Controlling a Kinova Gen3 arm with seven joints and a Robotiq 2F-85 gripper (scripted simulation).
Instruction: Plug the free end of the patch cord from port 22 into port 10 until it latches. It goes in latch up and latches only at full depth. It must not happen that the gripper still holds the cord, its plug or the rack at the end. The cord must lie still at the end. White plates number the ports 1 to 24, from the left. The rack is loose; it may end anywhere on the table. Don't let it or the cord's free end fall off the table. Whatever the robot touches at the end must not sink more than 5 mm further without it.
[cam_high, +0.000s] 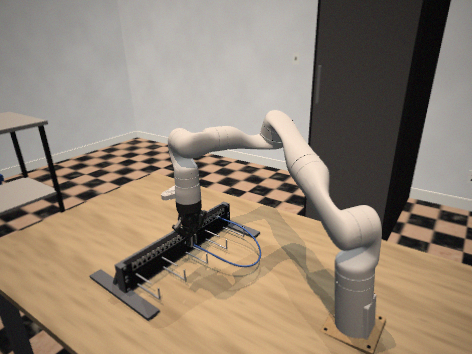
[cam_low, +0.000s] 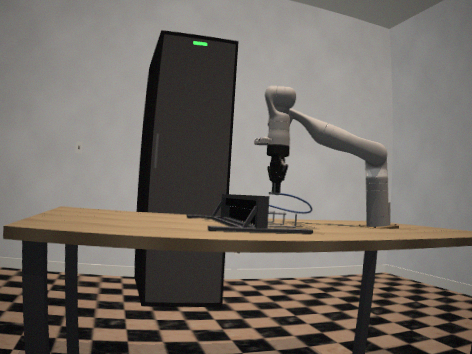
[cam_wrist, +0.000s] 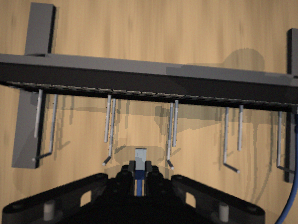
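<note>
Now: hand 10 mm short of the plug and 10 mm above it.
</note>
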